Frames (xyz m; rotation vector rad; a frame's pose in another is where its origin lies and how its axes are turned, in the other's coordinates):
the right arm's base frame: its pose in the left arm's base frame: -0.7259 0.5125 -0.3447 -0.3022 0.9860 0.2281
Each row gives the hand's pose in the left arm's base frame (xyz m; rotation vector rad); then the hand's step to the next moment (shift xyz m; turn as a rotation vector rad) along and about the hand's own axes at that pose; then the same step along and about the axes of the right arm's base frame.
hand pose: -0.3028 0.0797 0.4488 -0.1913 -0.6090 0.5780
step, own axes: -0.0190 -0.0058 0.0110 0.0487 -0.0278 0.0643
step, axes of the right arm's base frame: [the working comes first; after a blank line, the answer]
step, axes of the left arm's base frame: -0.0165 -0.0155 0.0016 0.0074 0.0047 0.0849

-0.0110 -0.0093 -0.0175 -0.0675 -0.0104 0.0512
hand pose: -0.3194 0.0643 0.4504 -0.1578 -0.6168 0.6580
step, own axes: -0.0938 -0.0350 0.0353 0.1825 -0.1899 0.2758
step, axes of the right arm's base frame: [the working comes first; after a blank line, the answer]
step, axes of the left arm's base frame: -0.0605 -0.0871 -0.0055 0.0523 -0.0516 0.3742

-0.0322 -0.0610 -0.0807 -0.2907 -0.1200 0.2157
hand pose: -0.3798 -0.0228 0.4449 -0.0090 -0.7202 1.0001
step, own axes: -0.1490 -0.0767 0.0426 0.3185 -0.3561 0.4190
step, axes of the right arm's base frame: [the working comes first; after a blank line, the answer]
step, axes of the left arm's base frame: -0.0146 -0.1706 -0.0238 0.1447 -0.0846 0.6130

0.0034 -0.1513 -0.0837 -0.4446 -0.2158 0.3995
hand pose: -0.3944 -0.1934 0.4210 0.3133 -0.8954 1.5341
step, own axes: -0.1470 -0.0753 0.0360 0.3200 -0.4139 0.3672
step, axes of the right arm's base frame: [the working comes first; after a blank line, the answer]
step, axes of the left arm's base frame: 0.0879 -0.1363 -0.0476 0.2139 -0.0520 0.6001

0.0800 -0.1489 -0.0038 -0.3950 -0.2059 0.4584
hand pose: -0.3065 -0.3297 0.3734 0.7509 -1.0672 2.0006
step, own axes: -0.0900 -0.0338 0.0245 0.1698 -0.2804 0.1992
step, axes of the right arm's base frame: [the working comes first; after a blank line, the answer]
step, axes of the left arm's base frame: 0.0815 -0.0378 -0.0420 0.1637 -0.0080 0.3468

0.0770 -0.0556 0.0287 -0.2057 -0.1113 0.3040
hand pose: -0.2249 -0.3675 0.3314 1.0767 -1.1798 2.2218
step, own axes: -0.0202 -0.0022 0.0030 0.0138 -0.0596 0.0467
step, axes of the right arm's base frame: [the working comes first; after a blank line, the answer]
step, axes of the left arm's base frame: 0.0153 -0.0011 -0.0136 0.0506 -0.0052 0.0578

0.0196 -0.0040 0.0045 -0.0220 -0.0297 0.0675
